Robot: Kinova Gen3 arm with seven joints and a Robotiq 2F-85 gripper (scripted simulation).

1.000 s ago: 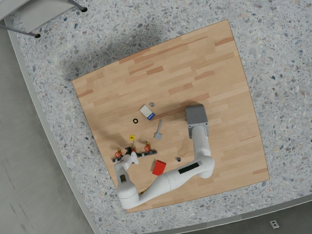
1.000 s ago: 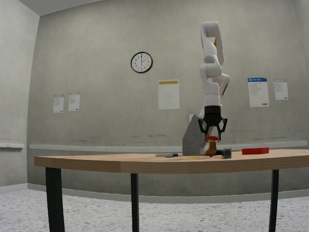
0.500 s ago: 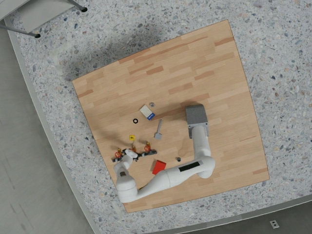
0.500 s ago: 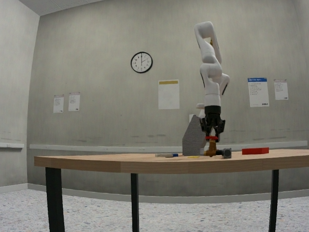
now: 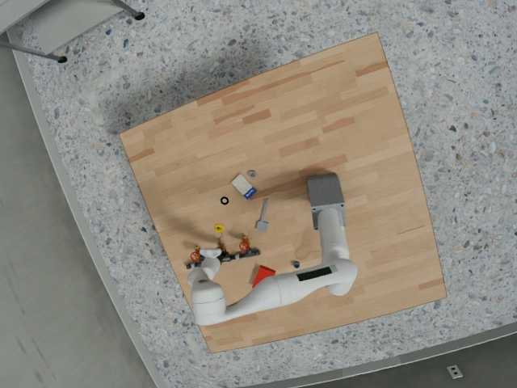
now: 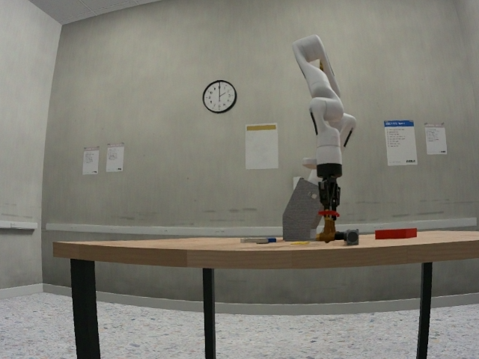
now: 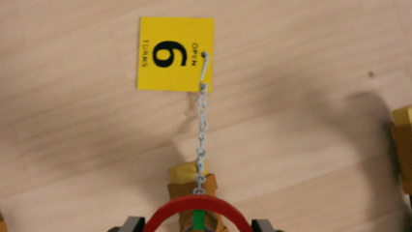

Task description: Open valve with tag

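My hand is 9 cm to the left of the yellow tag, 8 cm above it and 1 cm past it. Also, from my hand: red block (20 cm to the left, 16 cm behind, 7 cm below); then grey scraper (23 cm behind, 10 cm to the right, 8 cm below); then blue box (27 cm to the right, 17 cm behind, 7 cm below).
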